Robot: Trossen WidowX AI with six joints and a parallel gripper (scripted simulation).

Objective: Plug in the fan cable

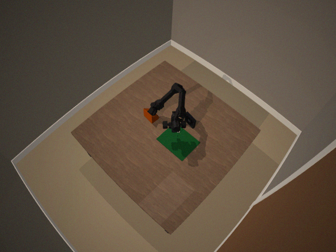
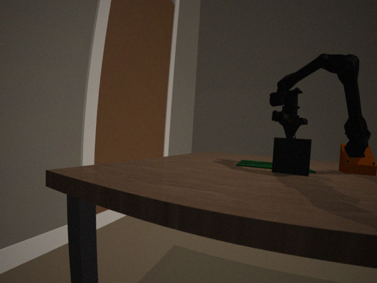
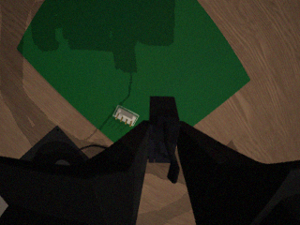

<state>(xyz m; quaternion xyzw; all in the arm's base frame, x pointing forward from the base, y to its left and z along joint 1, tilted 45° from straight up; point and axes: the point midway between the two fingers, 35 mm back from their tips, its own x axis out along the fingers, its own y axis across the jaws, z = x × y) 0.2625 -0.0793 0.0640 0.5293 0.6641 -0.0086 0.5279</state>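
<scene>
Right now the pale part is 110 mm below my gripper tip and 60 mm to the left of it. Also, from my gripper tip: green board 140 mm below, 60 mm ahead; then black fan 190 mm to the left, 60 mm below, 20 mm ahead; then black plug 10 mm below.
</scene>
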